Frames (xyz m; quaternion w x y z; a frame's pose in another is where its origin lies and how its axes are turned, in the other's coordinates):
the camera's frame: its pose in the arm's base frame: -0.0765 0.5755 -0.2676 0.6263 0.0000 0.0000 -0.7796
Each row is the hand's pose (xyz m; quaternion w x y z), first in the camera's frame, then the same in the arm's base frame.
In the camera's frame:
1: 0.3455 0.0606 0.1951 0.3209 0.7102 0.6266 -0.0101
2: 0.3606 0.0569 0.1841 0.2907 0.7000 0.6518 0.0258
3: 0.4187 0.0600 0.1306 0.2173 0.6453 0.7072 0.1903
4: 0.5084 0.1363 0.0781 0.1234 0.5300 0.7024 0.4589
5: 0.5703 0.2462 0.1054 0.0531 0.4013 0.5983 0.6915
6: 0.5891 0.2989 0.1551 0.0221 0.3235 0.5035 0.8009
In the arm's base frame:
1: -0.0918 0.2251 -0.0725 0.1931 0.9332 -0.1612 -0.2565
2: -0.0987 0.2111 -0.0835 0.2022 0.9465 -0.1375 -0.2105
3: -0.1081 0.1537 -0.1370 0.2845 0.9555 -0.0602 -0.0502
4: -0.0530 0.0497 -0.1895 0.4350 0.8795 0.0267 0.1912
5: 0.0410 -0.0345 -0.1622 0.5723 0.7178 0.0619 0.3917
6: 0.0884 -0.0642 -0.1125 0.6382 0.5951 0.0631 0.4843

